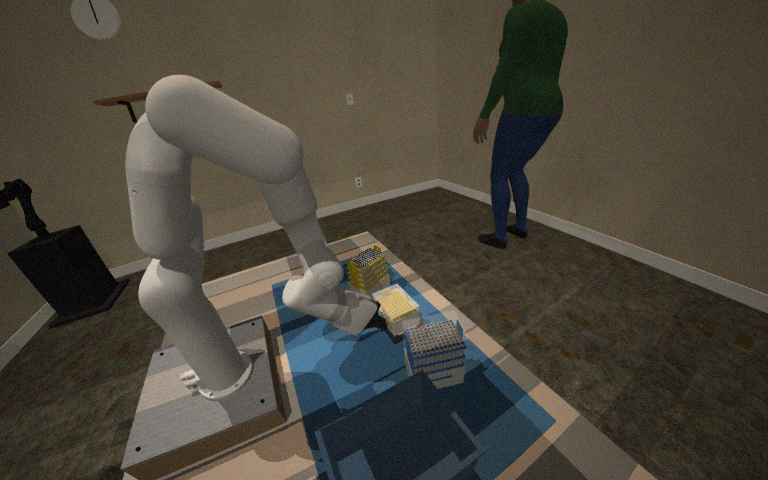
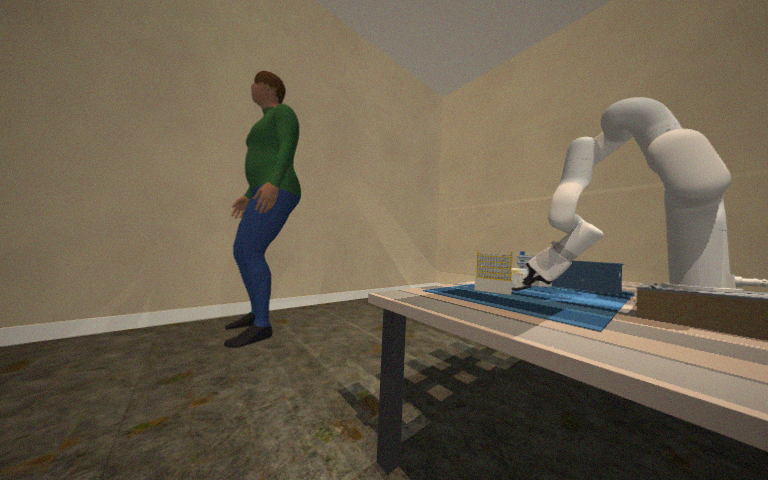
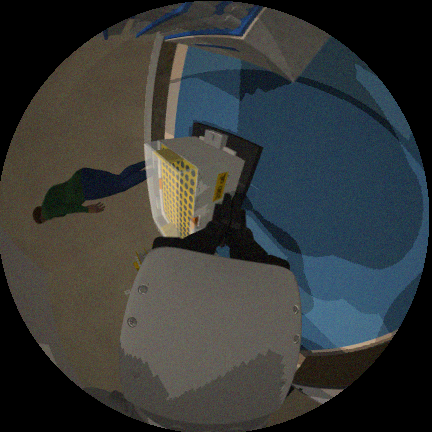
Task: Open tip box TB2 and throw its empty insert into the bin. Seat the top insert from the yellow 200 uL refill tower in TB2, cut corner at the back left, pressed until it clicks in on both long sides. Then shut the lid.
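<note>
Tip box TB2 [image 1: 396, 307] [image 3: 201, 169] stands on the blue mat [image 1: 334, 352] on a black base. Its yellow insert [image 1: 395, 304] [image 3: 179, 193] shows under what looks like a clear lid. A yellow "200 uL" label [image 3: 220, 186] is on its side. My gripper [image 1: 381, 320] [image 2: 527, 282] [image 3: 228, 204] is shut and empty, its tips low against the box's labelled side. The yellow refill tower [image 1: 368, 269] [image 2: 494, 271] stands just behind the box. The dark blue bin [image 1: 466, 429] [image 2: 592, 276] sits at the mat's near end.
A blue refill tower [image 1: 435, 352] stands close in front of TB2. A person in a green top [image 1: 520, 119] [image 2: 268, 200] [image 3: 68, 197] stands on the floor beyond the table [image 2: 477, 324]. The arm's base plate [image 1: 258, 376] is left of the mat.
</note>
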